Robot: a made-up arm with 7 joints.
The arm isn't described. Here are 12 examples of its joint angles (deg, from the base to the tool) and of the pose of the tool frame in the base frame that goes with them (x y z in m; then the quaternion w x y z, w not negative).
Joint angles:
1: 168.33 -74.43 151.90 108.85 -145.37 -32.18 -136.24
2: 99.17 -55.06 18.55 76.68 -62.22 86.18 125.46
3: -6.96 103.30 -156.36 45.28 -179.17 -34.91 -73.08
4: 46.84 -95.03 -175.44 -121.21 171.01 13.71 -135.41
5: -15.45 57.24 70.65 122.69 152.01 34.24 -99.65
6: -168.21 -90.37 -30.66 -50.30 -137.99 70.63 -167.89
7: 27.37 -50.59 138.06 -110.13 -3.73 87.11 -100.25
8: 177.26 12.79 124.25 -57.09 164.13 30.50 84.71
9: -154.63 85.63 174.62 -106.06 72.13 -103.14 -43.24
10: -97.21 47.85 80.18 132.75 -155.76 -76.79 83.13
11: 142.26 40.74 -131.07 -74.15 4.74 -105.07 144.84
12: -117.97 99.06 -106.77 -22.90 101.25 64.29 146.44
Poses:
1: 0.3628 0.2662 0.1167 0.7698 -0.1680 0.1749 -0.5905
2: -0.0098 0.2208 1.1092 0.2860 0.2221 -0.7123 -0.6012
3: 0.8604 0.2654 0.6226 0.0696 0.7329 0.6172 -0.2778
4: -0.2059 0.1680 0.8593 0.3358 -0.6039 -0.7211 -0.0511
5: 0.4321 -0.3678 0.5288 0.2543 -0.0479 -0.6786 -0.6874
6: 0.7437 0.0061 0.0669 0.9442 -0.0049 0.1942 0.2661
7: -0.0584 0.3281 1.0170 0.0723 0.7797 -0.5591 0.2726
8: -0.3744 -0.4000 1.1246 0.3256 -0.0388 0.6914 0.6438
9: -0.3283 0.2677 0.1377 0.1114 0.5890 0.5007 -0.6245
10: 0.2405 0.1233 0.5713 0.4934 -0.2716 0.5735 0.5948
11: -0.5895 -0.0746 0.6624 0.8531 0.3410 -0.1517 -0.3646
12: -0.2676 0.8643 0.1207 0.8556 0.0882 -0.0353 0.5088
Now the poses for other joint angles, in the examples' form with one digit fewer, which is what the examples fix.
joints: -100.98 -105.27 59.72 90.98 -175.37 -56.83 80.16
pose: 0.507 -0.355 0.551 0.417 0.408 -0.739 0.337
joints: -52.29 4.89 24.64 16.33 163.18 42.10 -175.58
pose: 0.134 0.047 1.465 0.107 -0.927 -0.322 -0.157
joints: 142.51 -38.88 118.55 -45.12 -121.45 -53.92 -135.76
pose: 0.595 0.092 1.178 0.104 0.778 0.021 -0.619
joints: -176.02 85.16 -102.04 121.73 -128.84 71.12 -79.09
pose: -0.374 -0.341 0.652 0.191 -0.207 0.944 0.171
